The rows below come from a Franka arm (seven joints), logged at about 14 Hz.
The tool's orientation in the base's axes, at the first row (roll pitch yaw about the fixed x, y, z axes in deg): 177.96 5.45 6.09
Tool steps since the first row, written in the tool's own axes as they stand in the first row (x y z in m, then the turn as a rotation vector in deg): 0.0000 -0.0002 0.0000 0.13 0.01 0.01; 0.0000 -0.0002 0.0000 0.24 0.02 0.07; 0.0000 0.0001 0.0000 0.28 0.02 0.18; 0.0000 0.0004 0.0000 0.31 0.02 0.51; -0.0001 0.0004 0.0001 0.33 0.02 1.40; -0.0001 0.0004 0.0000 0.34 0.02 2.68; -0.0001 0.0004 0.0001 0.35 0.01 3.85; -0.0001 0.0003 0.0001 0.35 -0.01 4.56
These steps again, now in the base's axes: 0.0000 0.0002 0.0000 0.13 0.00 -0.02; 0.0000 0.0002 0.0000 0.23 0.00 -0.09; 0.0000 -0.0001 0.0000 0.26 0.00 -0.20; 0.0000 -0.0004 0.0000 0.26 -0.01 -0.54; -0.0001 -0.0004 -0.0001 0.20 -0.05 -1.42; -0.0001 -0.0004 0.0000 0.10 -0.11 -2.70; -0.0001 -0.0004 -0.0001 0.00 -0.15 -3.86; -0.0001 -0.0003 -0.0001 -0.07 -0.16 -4.57
